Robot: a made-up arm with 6 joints.
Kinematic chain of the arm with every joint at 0, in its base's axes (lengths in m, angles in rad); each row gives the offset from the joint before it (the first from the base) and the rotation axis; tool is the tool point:
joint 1: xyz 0 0 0.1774 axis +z
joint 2: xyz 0 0.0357 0 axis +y
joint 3: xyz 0 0 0.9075 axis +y
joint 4: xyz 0 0 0.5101 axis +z
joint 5: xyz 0 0 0 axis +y
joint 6: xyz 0 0 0.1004 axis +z
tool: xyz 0 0 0
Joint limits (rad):
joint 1: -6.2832..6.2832
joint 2: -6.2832..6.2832
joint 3: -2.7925..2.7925
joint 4: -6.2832..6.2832
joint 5: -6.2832..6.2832
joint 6: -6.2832..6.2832
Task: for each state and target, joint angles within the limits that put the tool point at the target. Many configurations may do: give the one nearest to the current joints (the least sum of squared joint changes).
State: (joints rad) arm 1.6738 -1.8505 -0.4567 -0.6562 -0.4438 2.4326
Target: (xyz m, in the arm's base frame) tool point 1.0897 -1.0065 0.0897
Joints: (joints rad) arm 2.4360 -1.4791 -0.3264 -0.6452 -0.4049 2.4326
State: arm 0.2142 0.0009 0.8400 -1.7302 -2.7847 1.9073
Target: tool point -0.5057 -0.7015 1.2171
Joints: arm 1.0767 -0.7526 0.1825 -1.6231 -2.2684 1.9073
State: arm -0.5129 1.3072 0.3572 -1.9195 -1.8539 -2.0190
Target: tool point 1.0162 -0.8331 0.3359
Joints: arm -0.7793 1.2352 0.5625 -1.9606 -1.9647 -2.0190
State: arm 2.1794 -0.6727 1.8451 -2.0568 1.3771 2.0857
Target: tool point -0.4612 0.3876 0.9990
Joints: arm 2.5211 0.0730 1.7433 -2.1035 1.2821 2.0857
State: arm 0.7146 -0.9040 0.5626 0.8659 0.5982 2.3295
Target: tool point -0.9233 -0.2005 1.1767
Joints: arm 0.3036 -1.0802 0.7687 0.8679 0.6933 2.3295
